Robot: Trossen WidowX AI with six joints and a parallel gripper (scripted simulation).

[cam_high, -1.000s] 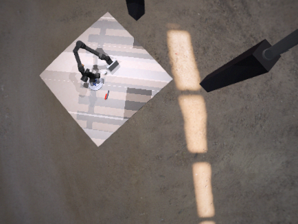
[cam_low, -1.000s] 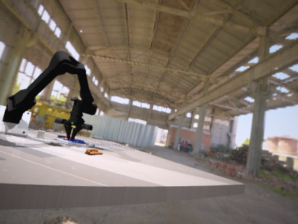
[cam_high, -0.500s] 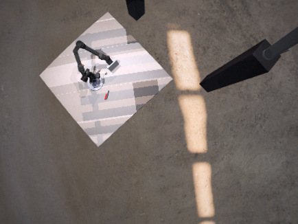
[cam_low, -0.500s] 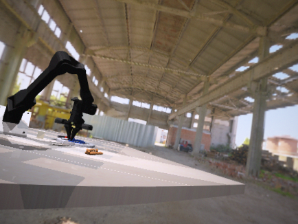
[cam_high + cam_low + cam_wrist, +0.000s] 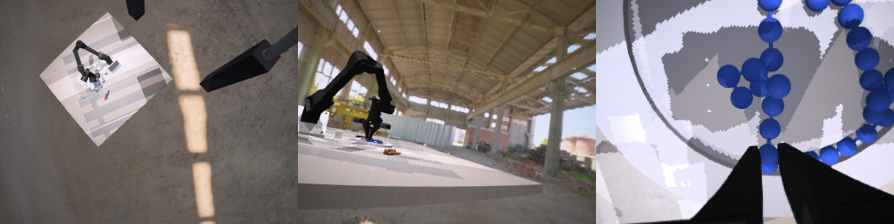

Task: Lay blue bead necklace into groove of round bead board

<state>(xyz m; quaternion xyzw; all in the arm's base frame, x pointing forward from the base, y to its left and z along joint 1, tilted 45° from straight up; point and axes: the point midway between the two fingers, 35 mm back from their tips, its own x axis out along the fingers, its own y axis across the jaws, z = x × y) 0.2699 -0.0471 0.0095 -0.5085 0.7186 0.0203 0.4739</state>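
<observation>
The round white bead board lies 4 cm ahead of my gripper tip, 3 cm to the left of it and 1 cm below it. The rest, counted from my gripper tip: small white block 13 cm behind, 4 cm to the left; then red pen-like object 6 cm ahead, 26 cm to the left, 1 cm below.
</observation>
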